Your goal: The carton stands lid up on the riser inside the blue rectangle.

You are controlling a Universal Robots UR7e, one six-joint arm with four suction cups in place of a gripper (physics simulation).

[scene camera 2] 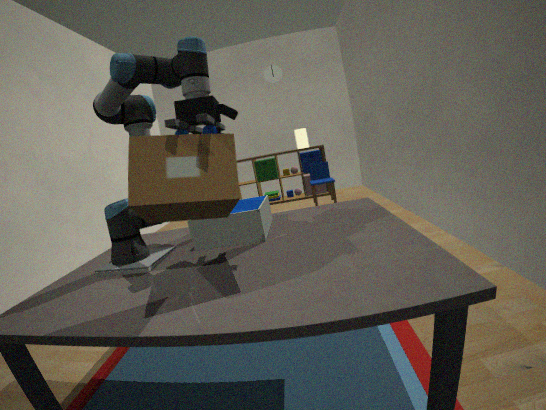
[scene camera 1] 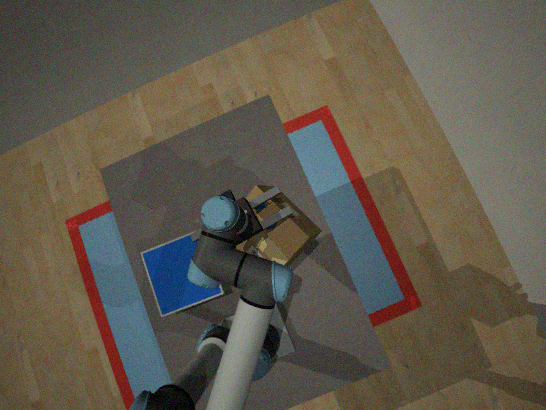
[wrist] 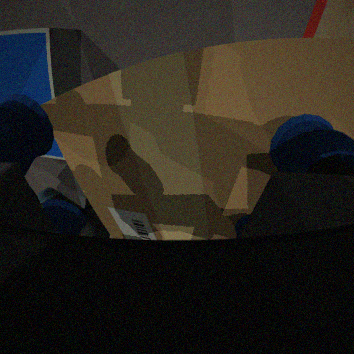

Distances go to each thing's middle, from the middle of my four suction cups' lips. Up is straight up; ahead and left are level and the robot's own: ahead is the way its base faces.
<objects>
Right now the brown cardboard carton (scene camera 2: 171,178) is 10 cm below my suction cup, 6 cm behind it and 5 cm to the right of it. Round my suction cup: riser with blue rectangle (scene camera 1: 167,265) 36 cm to the left, 31 cm below, 1 cm behind.
</objects>
